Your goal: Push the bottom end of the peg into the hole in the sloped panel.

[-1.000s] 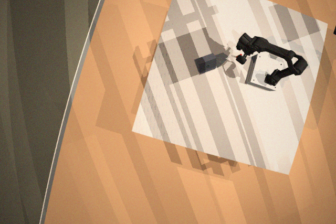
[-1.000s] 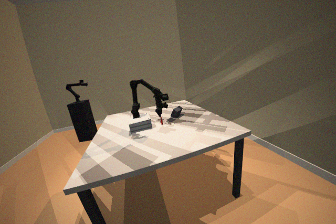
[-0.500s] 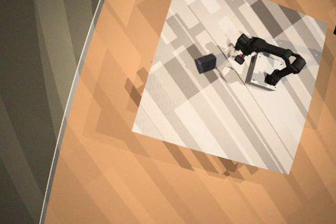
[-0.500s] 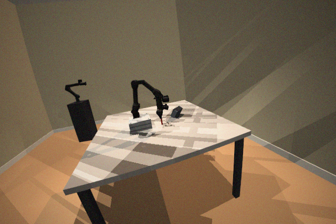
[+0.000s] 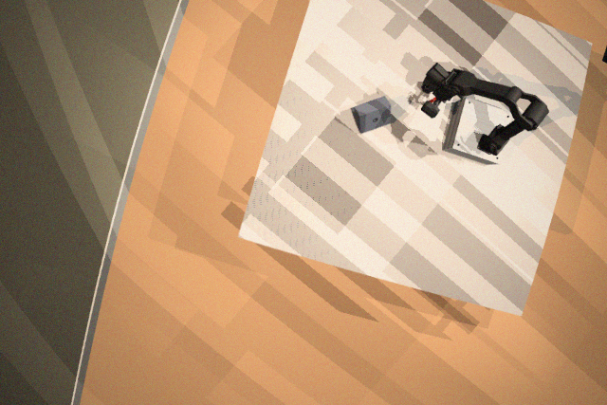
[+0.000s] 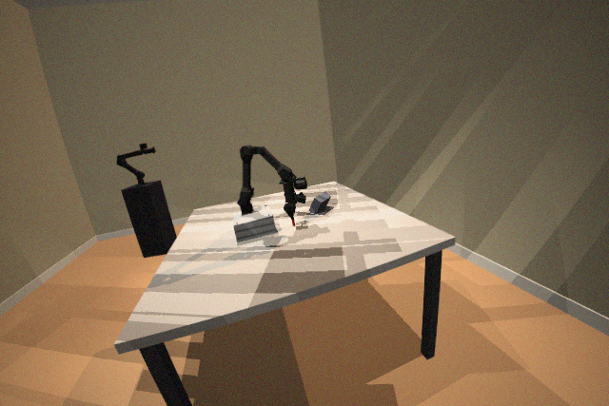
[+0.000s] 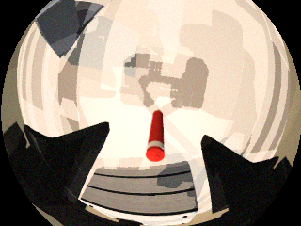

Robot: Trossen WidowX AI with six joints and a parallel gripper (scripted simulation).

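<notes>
The red peg lies 10 mm behind my gripper tip. Also, from my gripper tip: grey sloped panel: 200 mm ahead, 160 mm to the left, 10 mm below.
</notes>
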